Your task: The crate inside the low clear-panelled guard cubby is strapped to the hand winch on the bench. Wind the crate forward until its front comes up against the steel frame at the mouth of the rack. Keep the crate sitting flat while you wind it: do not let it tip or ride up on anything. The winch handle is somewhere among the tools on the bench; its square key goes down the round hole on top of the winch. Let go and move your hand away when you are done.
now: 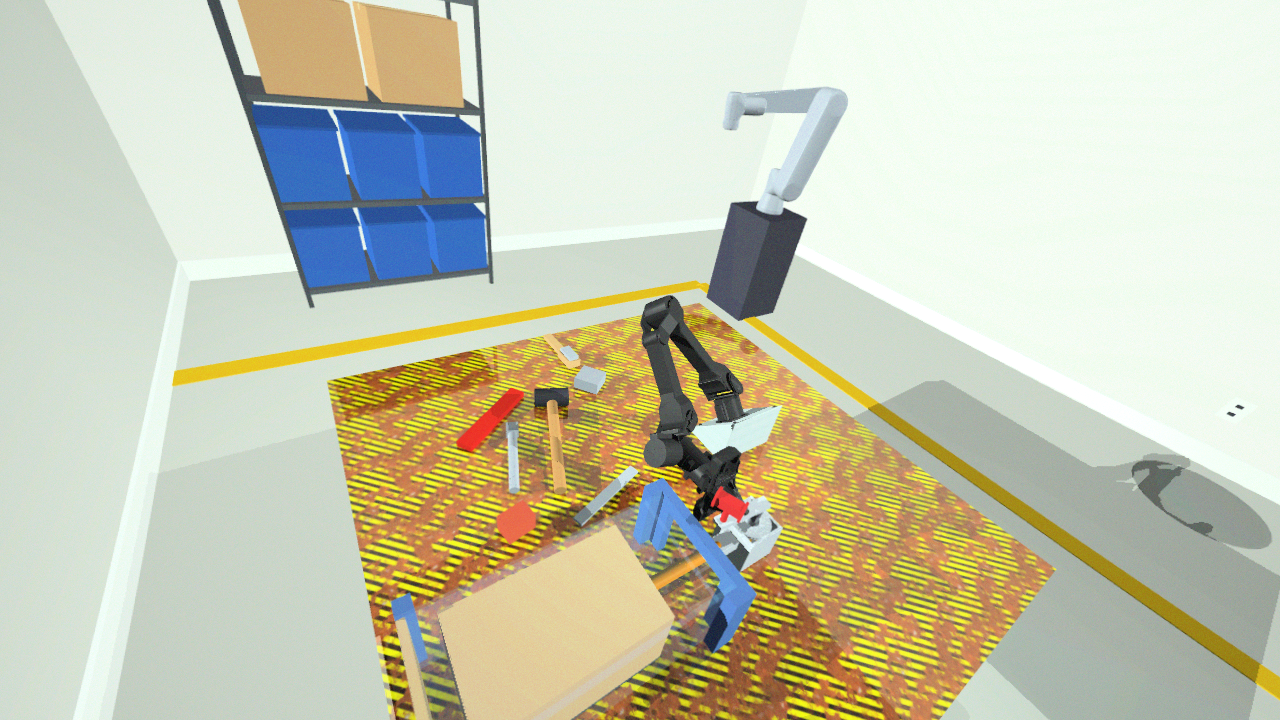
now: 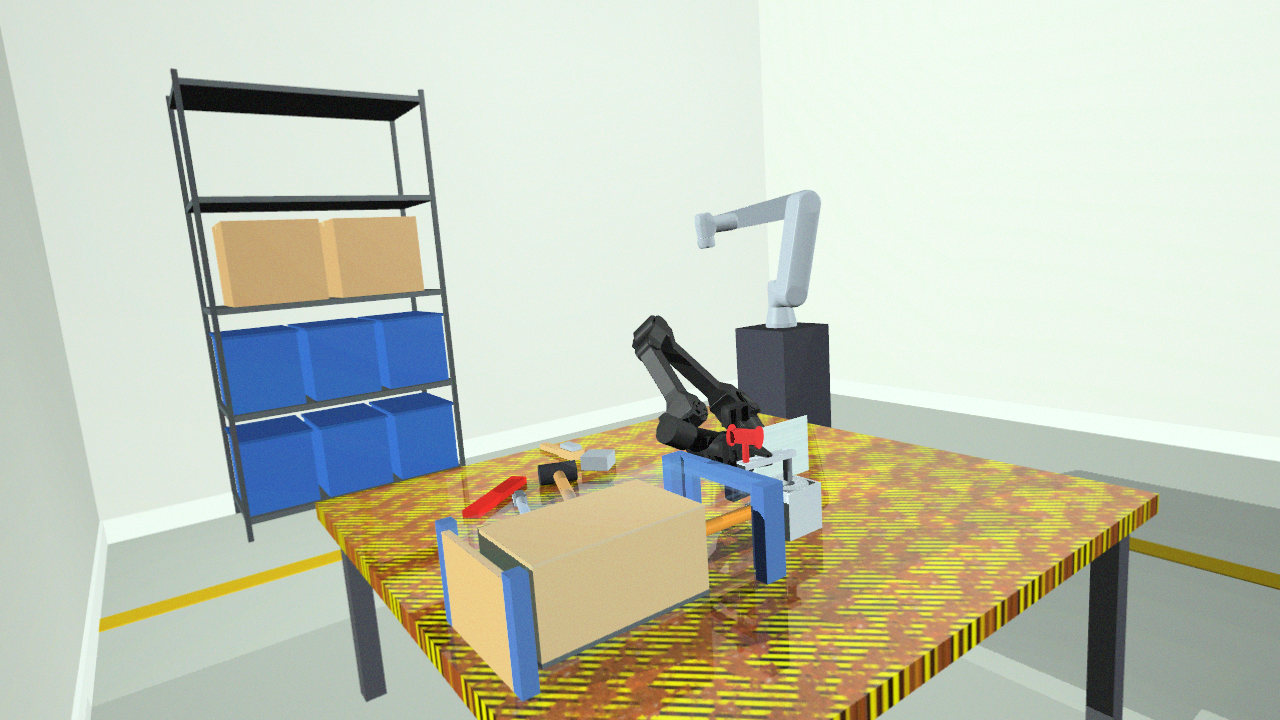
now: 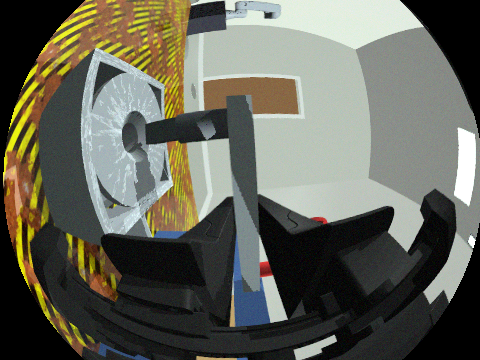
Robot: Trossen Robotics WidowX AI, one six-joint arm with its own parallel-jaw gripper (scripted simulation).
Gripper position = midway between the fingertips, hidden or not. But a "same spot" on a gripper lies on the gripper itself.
Labels:
The gripper shows in image 1 [746, 516], in image 2 and in image 3. A red bar shows in image 1 and in image 2; in image 3 it is out of frame. A hammer shows in image 1 [551, 398] and in image 2 [561, 473]; in image 3 it is out of frame. The same spot on the red bar: [image 2: 484, 504] is [image 1: 478, 435]. One and the same spot on the gripper: [image 2: 737, 447] is [image 3: 282, 300].

